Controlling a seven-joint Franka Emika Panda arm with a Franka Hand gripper.
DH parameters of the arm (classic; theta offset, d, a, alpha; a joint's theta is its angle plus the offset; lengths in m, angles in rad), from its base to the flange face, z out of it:
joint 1: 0 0.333 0 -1.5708
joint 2: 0 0 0 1.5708
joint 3: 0 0.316 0.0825 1.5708
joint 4: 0 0 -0.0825 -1.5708
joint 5: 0 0.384 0 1.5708
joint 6: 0 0 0.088 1.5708
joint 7: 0 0.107 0 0
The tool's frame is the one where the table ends.
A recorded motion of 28 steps. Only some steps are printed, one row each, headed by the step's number.
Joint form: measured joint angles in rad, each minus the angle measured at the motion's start. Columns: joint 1, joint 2, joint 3, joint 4, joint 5, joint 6, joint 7.
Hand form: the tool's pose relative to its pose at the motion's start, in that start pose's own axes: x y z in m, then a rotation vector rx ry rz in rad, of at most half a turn. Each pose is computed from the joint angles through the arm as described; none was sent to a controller.
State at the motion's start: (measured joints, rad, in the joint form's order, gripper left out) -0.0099 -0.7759 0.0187 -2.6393 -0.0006 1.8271 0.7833
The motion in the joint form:
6: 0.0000 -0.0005 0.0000 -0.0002 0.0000 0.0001 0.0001
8: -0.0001 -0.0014 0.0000 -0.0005 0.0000 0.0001 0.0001
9: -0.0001 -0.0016 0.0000 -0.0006 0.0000 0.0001 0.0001
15: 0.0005 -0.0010 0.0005 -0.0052 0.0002 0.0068 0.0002
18: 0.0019 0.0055 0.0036 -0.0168 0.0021 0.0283 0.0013
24: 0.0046 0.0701 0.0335 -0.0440 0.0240 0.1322 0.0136
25: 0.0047 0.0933 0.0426 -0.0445 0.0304 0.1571 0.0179
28: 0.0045 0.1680 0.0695 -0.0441 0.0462 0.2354 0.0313
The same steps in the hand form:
6: -0.0001 0.0001 -0.0001 0.0003 0.0003 0.0001
8: -0.0002 0.0002 -0.0002 0.0007 0.0007 0.0002
9: -0.0002 0.0002 -0.0002 0.0008 0.0008 0.0002
15: -0.0003 -0.0002 0.0016 0.0017 0.0020 -0.0006
18: -0.0002 -0.0025 0.0073 0.0039 0.0047 -0.0026
24: 0.0021 -0.0219 0.0316 0.0133 0.0122 -0.0080
25: 0.0033 -0.0281 0.0373 0.0146 0.0124 -0.0085
28: 0.0072 -0.0464 0.0556 0.0178 0.0143 -0.0101

